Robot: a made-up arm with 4 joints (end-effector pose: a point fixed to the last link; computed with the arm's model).
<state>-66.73 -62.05 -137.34 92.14</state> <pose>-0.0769 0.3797 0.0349 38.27 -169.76 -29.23</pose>
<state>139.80 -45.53 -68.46 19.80</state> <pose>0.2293 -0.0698 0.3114 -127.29 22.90 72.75</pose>
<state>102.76 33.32 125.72 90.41</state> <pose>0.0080 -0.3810 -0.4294 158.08 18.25 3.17</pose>
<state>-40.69 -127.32 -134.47 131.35</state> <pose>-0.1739 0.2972 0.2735 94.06 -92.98 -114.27</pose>
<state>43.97 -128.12 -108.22 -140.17</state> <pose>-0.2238 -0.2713 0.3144 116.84 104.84 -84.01</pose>
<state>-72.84 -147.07 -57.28 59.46</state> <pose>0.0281 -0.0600 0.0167 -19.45 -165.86 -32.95</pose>
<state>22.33 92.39 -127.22 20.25</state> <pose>-0.1227 -0.1515 0.0614 -12.65 32.45 2.02</pose>
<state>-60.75 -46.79 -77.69 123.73</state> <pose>-0.0382 0.2953 0.1608 82.25 -134.27 82.82</pose>
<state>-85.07 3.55 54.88 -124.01</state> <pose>-0.1393 0.6543 0.1583 -57.58 14.93 35.46</pose>
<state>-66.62 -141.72 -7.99 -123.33</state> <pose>-0.0840 -0.0182 0.0799 151.59 -13.20 19.56</pose>
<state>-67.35 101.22 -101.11 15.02</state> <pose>-0.2071 0.2198 0.0060 -0.05 -0.11 -82.37</pose>
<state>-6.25 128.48 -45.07 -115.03</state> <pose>-0.1973 -0.0841 -0.0077 -82.71 -46.53 86.58</pose>
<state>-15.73 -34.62 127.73 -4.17</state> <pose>-0.7492 0.0569 -0.0072 -16.11 -91.83 -8.89</pose>
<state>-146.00 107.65 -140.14 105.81</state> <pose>0.0885 -0.0588 0.0522 -12.96 -35.43 104.89</pose>
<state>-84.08 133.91 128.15 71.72</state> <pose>0.0675 -0.2755 0.0583 13.46 124.32 -106.40</pose>
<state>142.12 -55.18 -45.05 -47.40</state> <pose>0.3119 0.0032 0.2836 98.30 -90.52 -111.29</pose>
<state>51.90 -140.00 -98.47 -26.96</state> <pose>0.0306 -0.2565 0.1115 27.60 -124.82 45.44</pose>
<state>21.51 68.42 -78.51 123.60</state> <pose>-0.3153 -0.0050 -0.0162 -11.02 3.46 -101.79</pose>
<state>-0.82 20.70 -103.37 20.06</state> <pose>-0.2909 -0.0899 0.1041 -13.88 81.89 -17.11</pose>
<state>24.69 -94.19 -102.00 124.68</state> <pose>-0.3082 -0.0192 0.1408 162.63 -44.54 -18.37</pose>
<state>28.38 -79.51 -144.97 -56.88</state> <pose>-0.3460 -0.4063 0.1646 -35.03 -137.93 39.41</pose>
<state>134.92 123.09 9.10 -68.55</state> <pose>0.2426 0.0201 -0.2917 -85.63 130.93 -67.90</pose>
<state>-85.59 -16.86 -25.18 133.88</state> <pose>0.0785 0.4353 0.2649 22.15 -49.41 132.63</pose>
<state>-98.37 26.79 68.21 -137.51</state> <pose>0.0538 0.6888 -0.0649 -85.24 45.21 29.61</pose>
